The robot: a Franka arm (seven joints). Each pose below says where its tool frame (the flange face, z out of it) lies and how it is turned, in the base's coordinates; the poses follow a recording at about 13 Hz.
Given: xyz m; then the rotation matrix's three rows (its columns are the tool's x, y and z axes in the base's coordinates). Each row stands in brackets.
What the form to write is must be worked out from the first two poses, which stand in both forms.
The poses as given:
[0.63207, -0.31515, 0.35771], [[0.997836, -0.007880, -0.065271], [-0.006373, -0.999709, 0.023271], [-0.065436, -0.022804, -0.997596]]
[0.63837, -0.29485, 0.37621], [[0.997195, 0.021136, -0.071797], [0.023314, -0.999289, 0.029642], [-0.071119, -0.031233, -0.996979]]
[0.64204, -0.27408, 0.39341], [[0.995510, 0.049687, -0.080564], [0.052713, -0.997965, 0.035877], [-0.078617, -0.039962, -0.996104]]
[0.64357, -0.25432, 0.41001], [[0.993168, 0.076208, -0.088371], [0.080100, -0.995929, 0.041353], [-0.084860, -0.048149, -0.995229]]
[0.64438, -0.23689, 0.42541], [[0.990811, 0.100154, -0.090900], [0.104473, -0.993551, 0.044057], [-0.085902, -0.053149, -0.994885]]
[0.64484, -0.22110, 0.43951], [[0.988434, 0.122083, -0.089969], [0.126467, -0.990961, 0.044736], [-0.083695, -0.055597, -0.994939]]
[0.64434, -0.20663, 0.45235], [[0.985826, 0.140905, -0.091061], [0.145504, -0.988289, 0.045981], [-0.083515, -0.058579, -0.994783]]
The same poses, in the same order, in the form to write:
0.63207, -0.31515, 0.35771, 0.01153, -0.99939, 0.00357, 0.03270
0.63837, -0.29485, 0.37621, 0.01523, -0.99918, -0.01112, 0.03576
0.64204, -0.27408, 0.39341, 0.01898, -0.99870, -0.02563, 0.03985
0.64357, -0.25432, 0.41001, 0.02242, -0.99804, -0.03915, 0.04339
0.64438, -0.23689, 0.42541, 0.02436, -0.99740, -0.05129, 0.04432
0.64484, -0.22110, 0.43951, 0.02516, -0.99679, -0.06234, 0.04356
0.64434, -0.20663, 0.45235, 0.02624, -0.99610, -0.07188, 0.04381

